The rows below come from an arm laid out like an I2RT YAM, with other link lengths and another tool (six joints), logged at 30 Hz.
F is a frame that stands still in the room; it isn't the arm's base.
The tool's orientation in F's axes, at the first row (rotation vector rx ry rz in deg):
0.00 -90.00 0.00
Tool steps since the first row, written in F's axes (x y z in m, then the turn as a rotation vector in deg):
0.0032 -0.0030 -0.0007 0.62 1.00 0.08
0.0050 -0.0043 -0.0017 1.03 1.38 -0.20
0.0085 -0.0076 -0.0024 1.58 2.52 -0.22
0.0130 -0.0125 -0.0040 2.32 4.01 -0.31
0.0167 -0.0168 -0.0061 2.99 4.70 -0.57
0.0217 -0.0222 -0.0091 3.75 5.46 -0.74
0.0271 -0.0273 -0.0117 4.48 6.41 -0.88
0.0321 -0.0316 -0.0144 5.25 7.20 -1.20
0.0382 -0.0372 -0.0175 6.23 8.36 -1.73
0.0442 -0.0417 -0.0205 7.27 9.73 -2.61
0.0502 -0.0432 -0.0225 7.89 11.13 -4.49
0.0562 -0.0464 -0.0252 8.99 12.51 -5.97
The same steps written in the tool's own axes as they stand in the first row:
-0.0007 -0.0030 -0.0032 0.08 1.00 -0.62
-0.0017 -0.0043 -0.0050 -0.20 1.38 -1.03
-0.0024 -0.0076 -0.0085 -0.22 2.52 -1.58
-0.0040 -0.0125 -0.0130 -0.31 4.01 -2.32
-0.0061 -0.0168 -0.0167 -0.57 4.70 -2.99
-0.0091 -0.0222 -0.0217 -0.74 5.46 -3.75
-0.0117 -0.0273 -0.0271 -0.88 6.41 -4.48
-0.0144 -0.0316 -0.0321 -1.20 7.20 -5.25
-0.0175 -0.0372 -0.0382 -1.73 8.36 -6.23
-0.0205 -0.0417 -0.0442 -2.61 9.73 -7.27
-0.0225 -0.0432 -0.0502 -4.49 11.13 -7.89
-0.0252 -0.0464 -0.0562 -5.97 12.51 -8.99

